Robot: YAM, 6 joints.
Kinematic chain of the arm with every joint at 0, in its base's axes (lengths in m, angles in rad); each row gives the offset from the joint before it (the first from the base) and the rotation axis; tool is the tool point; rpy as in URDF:
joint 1: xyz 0 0 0.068 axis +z
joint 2: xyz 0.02 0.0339 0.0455 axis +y
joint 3: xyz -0.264 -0.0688 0 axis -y
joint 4: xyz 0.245 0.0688 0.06 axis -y
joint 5: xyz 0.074 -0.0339 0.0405 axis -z
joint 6: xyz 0.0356 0 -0.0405 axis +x
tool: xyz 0 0 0 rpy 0 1.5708 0
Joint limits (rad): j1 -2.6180..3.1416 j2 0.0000..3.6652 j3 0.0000..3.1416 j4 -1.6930..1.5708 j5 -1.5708..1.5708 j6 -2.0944..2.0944
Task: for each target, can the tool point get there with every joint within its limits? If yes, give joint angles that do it. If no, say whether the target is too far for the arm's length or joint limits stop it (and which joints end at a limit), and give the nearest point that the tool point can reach.
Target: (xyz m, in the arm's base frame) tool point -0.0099 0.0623 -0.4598
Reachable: no: joint limits stop it (at a limit: joint 2) | nearest point -0.0170 0.1070 -0.3521 | short by 0.117 m
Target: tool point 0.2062 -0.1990 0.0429
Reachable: yes | joints -0.8655 2.1001 0.4925 1.0413 -0.9072 1.0546
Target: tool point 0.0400 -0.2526 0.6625
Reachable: yes | joints -1.3090 1.7459 2.3968 0.6092 0.8498 -1.7349
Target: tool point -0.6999 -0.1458 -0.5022
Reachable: no: too far | nearest point -0.4935 -0.0142 -0.2809 | short by 0.330 m
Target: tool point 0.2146 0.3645 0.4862
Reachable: yes | joints 1.1020 1.8583 2.0232 0.0427 0.8504 1.0795
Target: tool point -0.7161 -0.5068 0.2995
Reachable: no: too far | nearest point -0.5156 -0.3649 0.2462 | short by 0.251 m
